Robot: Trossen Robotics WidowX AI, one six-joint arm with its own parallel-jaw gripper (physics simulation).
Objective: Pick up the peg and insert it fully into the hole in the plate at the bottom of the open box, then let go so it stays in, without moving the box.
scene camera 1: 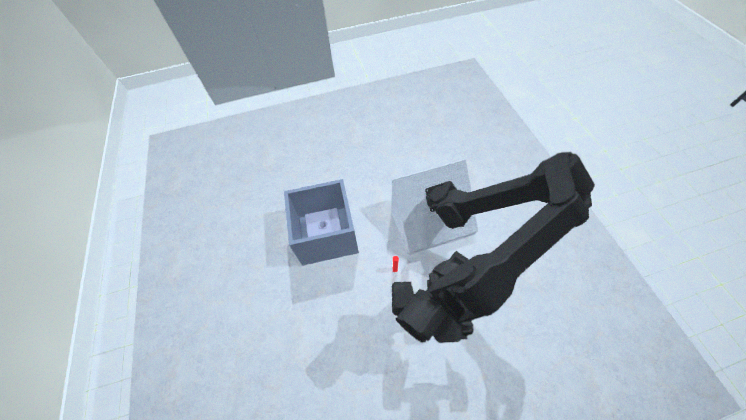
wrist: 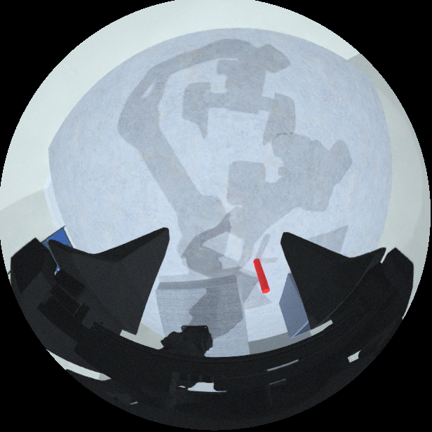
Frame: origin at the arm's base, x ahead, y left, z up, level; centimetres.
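Seen in the pictures: arm's base at its link origin: (scene camera 1: 439, 196).
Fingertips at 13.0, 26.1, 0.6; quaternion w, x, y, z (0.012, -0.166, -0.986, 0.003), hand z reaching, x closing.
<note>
Offsets run from my fingertips to a thing's middle, as dx, dy, dz. "pt": to the spot under its first point.
The red peg {+3.4, -15.2, -8.2} (scene camera 1: 395, 264) (wrist: 261, 276) stands upright on the grey surface, between the box and the arm. The open blue-grey box {+18.2, -31.9, -5.4} (scene camera 1: 328, 248) (wrist: 295, 310) is left of the peg in the scene view; part of its wall shows beside the right finger in the wrist view. The pale plate {+18.2, -31.9, -8.8} (scene camera 1: 314, 221) lies at the bottom of the box, with its dark round hole {pt +18.2, -32.8, -7.8} (scene camera 1: 323, 224) uncovered. My gripper (scene camera 1: 433, 314) (wrist: 227, 236) is open and empty, above the surface. The peg appears between the fingers in the wrist view, nearer the right one, and apart from both.
The arm's base stands on a pale square slab (scene camera 1: 407, 200) (wrist: 167, 312), right of the box and behind the peg. A tall grey block (scene camera 1: 255, 46) stands beyond the mat's far edge. A blue panel (wrist: 61, 237) shows at the left of the wrist view.
</note>
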